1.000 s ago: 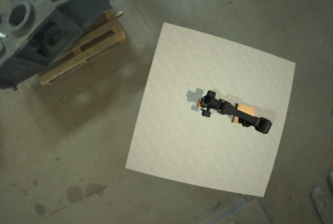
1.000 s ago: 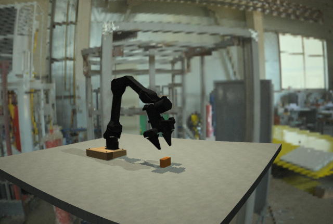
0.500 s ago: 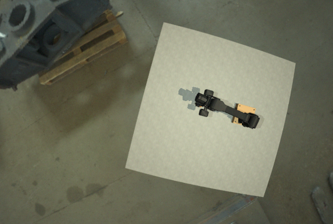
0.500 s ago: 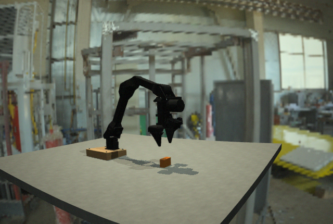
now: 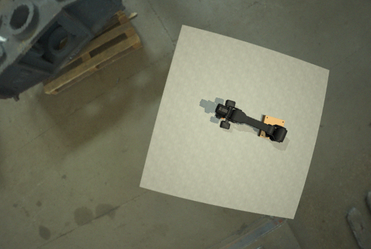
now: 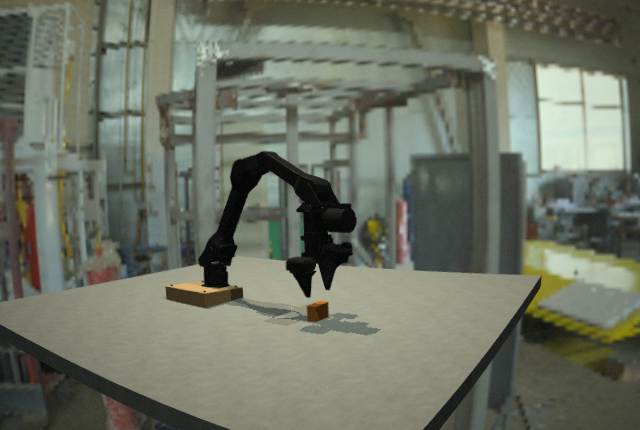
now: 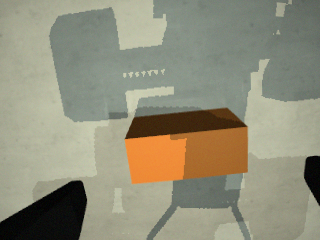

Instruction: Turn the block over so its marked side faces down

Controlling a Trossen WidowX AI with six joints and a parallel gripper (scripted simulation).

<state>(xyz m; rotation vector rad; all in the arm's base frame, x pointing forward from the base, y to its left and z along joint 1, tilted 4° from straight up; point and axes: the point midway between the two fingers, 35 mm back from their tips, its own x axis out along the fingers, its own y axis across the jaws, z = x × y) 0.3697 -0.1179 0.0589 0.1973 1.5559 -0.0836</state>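
Right now my gripper tip is 5 cm above the orange block and 1 cm past it.
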